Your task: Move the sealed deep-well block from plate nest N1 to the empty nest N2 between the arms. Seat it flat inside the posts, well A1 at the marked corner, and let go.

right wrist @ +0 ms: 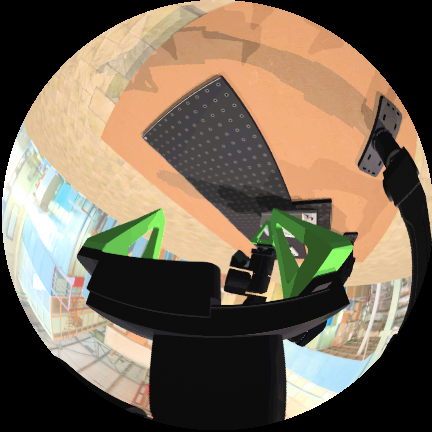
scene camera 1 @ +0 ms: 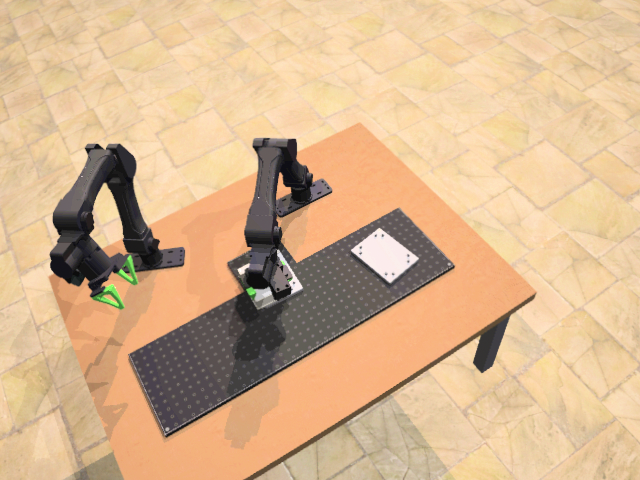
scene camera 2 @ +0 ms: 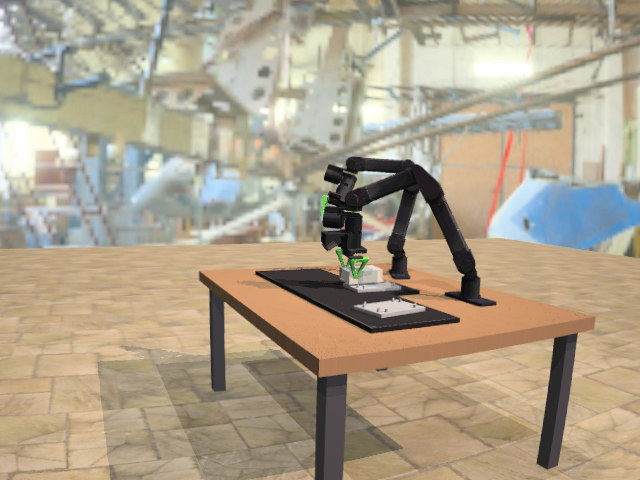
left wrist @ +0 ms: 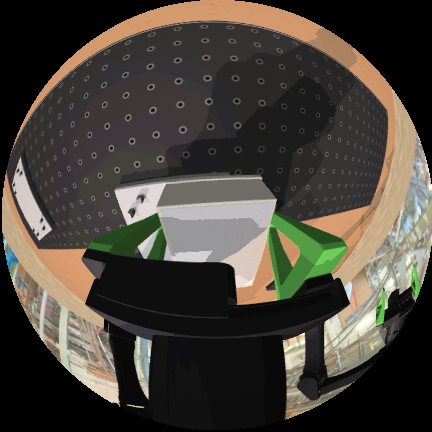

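Seen in the pictures: left gripper, fingertip midpoint: [scene camera 1: 266,292] [scene camera 2: 350,274] [left wrist: 216,214]; right gripper, fingertip midpoint: [right wrist: 217,214] [scene camera 1: 129,296] [left wrist: 399,277]; left arm's base, origin of the base link: [scene camera 1: 302,198] [scene camera 2: 469,300]; right arm's base, origin of the base link: [right wrist: 380,138] [scene camera 1: 153,261] [scene camera 2: 399,275].
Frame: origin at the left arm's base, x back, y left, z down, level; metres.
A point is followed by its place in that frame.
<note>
The pale grey sealed block [scene camera 1: 264,298] {x -0.323, y -0.291, z -0.072 m} [scene camera 2: 361,273] {x -0.281, y -0.233, z -0.065 m} [left wrist: 220,232] {x -0.297, y -0.275, z -0.075 m} is between the fingers of my left gripper [scene camera 1: 269,283] {x -0.299, y -0.275, z -0.056 m} [scene camera 2: 349,272] {x -0.299, y -0.275, z -0.056 m} [left wrist: 216,214] {x -0.299, y -0.275, z -0.056 m}, which touch its two opposite sides. It is over the middle nest plate N2 [scene camera 1: 296,288] {x -0.314, y -0.191, z -0.025 m} [scene camera 2: 387,288] {x -0.214, y -0.171, z -0.022 m} [left wrist: 124,200] {x -0.308, y -0.183, z -0.025 m}. In the left wrist view the block sits off to the right, with a strip of plate and two posts bare at its left. Whether its underside touches the plate, and the marked corner, I cannot tell. Nest N1 [scene camera 1: 385,255] {x -0.358, y 0.084, z -0.024 m} [scene camera 2: 390,308] {x -0.365, y 0.106, z -0.025 m} [left wrist: 30,205] {x -0.346, y 0.058, z -0.025 m} is empty. My right gripper [scene camera 1: 129,296] {x -0.224, y -0.603, z -0.220 m} [right wrist: 217,214] {x -0.224, y -0.603, z -0.220 m} is open and empty, raised at the picture's left.
The black perforated board [scene camera 1: 206,346] {x -0.335, y -0.490, z -0.013 m} [scene camera 2: 310,294] {x -0.478, y -0.194, z -0.013 m} [left wrist: 165,120] {x -0.377, y -0.239, z -0.013 m} [right wrist: 210,135] {x -0.332, y -0.589, z -0.013 m} lies along the orange table [scene camera 1: 403,330] {x -0.581, y -0.008, z 0.000 m} [scene camera 2: 289,330] {x -0.672, y 0.147, z 0.000 m} and bears both nests. Short posts stand up at the corners of the plates. The left arm's wrist hides part of the middle nest in scene camera 1.
</note>
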